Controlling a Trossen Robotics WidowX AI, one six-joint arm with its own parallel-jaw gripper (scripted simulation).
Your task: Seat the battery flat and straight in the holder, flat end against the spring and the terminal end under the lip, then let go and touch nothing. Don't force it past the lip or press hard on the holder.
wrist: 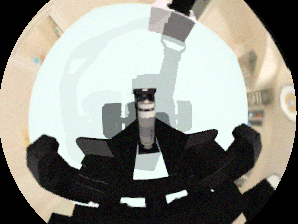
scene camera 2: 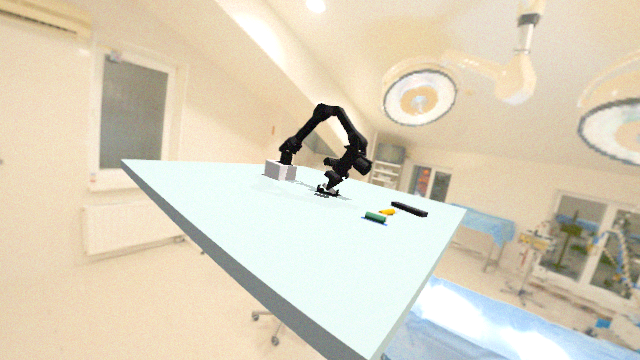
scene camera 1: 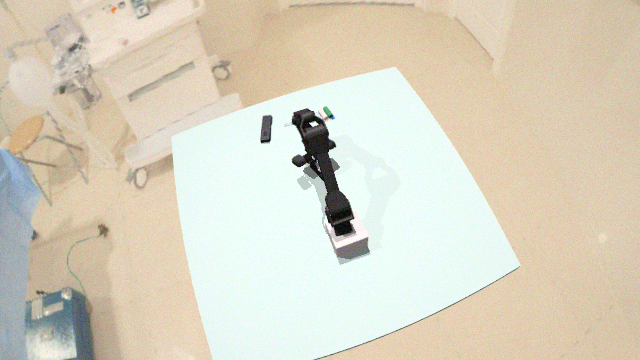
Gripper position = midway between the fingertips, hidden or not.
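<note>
A battery [wrist: 146,110] is visible, as is my gripper [wrist: 146,121].
</note>
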